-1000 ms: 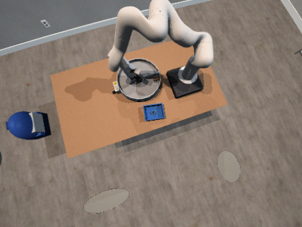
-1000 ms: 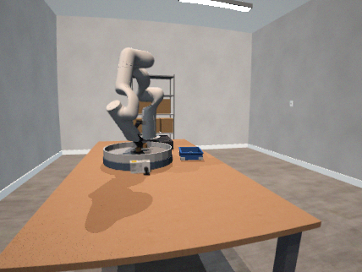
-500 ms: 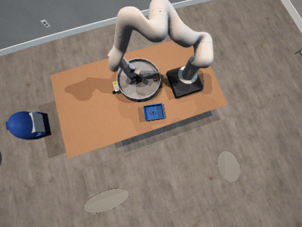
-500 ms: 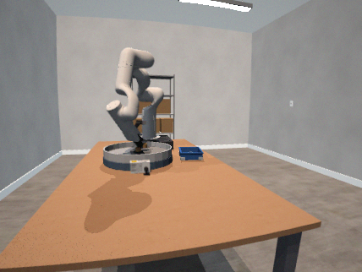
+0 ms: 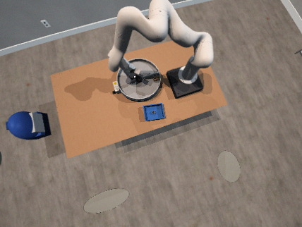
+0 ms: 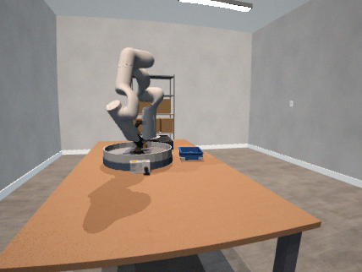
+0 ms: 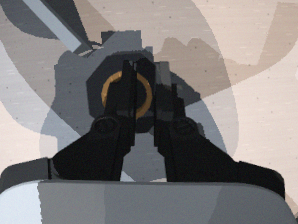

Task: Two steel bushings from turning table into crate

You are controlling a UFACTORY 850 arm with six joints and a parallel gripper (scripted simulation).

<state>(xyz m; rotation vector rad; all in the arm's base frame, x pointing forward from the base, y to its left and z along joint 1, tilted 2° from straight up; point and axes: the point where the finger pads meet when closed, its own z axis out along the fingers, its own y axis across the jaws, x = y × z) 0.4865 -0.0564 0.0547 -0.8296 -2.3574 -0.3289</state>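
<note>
My hand is 10 mm past the grey turning table, 10 mm to the left of it and 60 mm above it. Also, from my hand: blue crate (80 mm behind, 340 mm to the left, 80 mm below).
</note>
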